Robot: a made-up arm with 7 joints.
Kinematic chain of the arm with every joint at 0, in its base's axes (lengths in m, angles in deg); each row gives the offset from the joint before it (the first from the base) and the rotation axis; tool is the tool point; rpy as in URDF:
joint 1: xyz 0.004 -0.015 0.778 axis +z
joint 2: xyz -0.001 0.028 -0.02 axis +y
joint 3: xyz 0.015 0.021 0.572 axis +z
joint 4: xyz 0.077 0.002 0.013 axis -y
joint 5: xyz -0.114 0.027 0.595 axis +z
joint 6: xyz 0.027 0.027 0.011 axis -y
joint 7: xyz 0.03 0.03 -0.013 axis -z
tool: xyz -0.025 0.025 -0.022 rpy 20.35 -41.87 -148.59
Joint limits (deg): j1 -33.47..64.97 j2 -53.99..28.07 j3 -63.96..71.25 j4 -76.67..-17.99 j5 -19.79..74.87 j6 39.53..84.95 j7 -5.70..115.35
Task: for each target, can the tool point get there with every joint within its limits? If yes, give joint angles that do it. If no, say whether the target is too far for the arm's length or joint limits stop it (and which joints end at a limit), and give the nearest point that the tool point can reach.
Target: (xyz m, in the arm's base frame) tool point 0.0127 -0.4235 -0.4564
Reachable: no: joint limits stop it (at a limit: joint 1, joint 2, joint 4, joint 5, joint 6) | nearest point 0.6046 -0.7217 1.1050 | short by 1.696 m
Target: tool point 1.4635 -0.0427 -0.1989
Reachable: no: too far | nearest point 0.9953 -0.0338 1.0750 | short by 1.357 m
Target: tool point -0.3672 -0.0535 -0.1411
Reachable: no: joint limits stop it (at a limit: joint 2, joint 3, joint 4, joint 6) | nearest point -0.8724 -0.1059 1.2982 | short by 1.526 m
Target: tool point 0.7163 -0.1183 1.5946
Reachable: yes | joints 13.75 9.53 -43.19 -58.59 -5.78 64.56 44.53
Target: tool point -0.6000 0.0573 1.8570
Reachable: yes | joints 23.59 -33.78 29.89 -27.59 40.40 74.29 66.41
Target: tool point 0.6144 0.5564 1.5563
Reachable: yes | joints 52.35 12.64 -28.39 -69.56 67.53 71.44 94.00
